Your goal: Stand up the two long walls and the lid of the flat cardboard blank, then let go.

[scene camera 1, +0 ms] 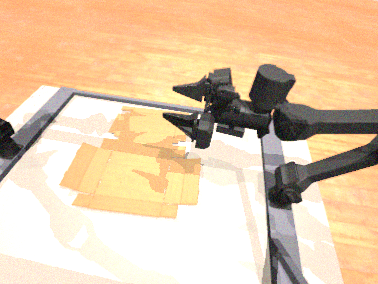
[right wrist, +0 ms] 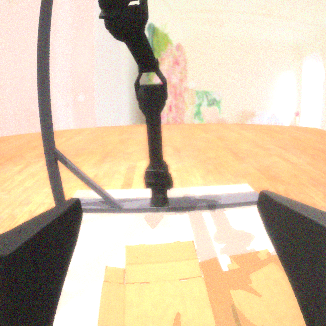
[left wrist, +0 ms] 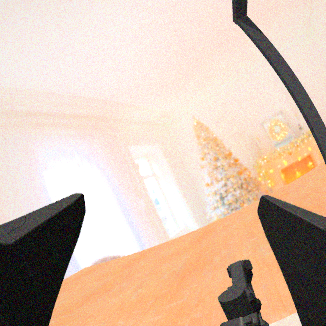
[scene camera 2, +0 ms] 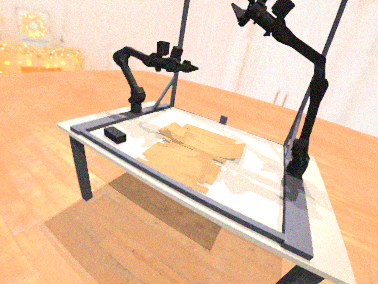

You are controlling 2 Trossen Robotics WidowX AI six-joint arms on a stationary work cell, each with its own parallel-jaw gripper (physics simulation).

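Places are measured from the left arm's base along level axes (x left, y back, z up), in millimetres.
Pixels of known places: left gripper, fingertip midpoint: (left wrist: 175,204); right gripper, fingertip midpoint: (scene camera 1: 167,100) (right wrist: 171,204) (scene camera 2: 194,68); left arm's base, origin of the base link: (scene camera 1: 9,151) (right wrist: 159,201) (scene camera 2: 293,173); right arm's base, origin of the base link: (scene camera 1: 279,199) (scene camera 2: 135,111).
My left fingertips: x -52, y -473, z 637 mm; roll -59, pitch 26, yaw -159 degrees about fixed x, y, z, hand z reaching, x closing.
Ahead of a thing's pixels: the offset from my left fingertips to its top centre. "pt": to the spot under its first point.
The cardboard blank (scene camera 1: 132,172) (scene camera 2: 192,167) (right wrist: 160,300) lies flat on the white table top. In scene camera 1 its wide lid panel @[pt dx +293, dy +41, dz -649 mm] (scene camera 1: 150,125) is at the back, with the base panel in front, a narrow wall strip @[dx -52, dy +18, dz -641 mm] (scene camera 1: 127,206) along the near side and flaps at left and right. Shadows cross it. My right gripper (scene camera 1: 169,102) (scene camera 2: 196,68) is open and empty, raised above the table near the blank's right end in scene camera 1. My left gripper (scene camera 2: 236,14) (left wrist: 175,204) is open and empty, high above the table, away from the blank.
A grey frame rail (scene camera 1: 292,235) (scene camera 2: 297,220) borders the work area. A small black box @[dx +341, dy -280, dz -621 mm] (scene camera 2: 115,134) lies near the left corner in scene camera 2. A small dark block @[dx -316, dy +15, dz -599 mm] (scene camera 2: 223,119) is at the far edge. Upright grey posts (scene camera 2: 180,50) stand by the arms.
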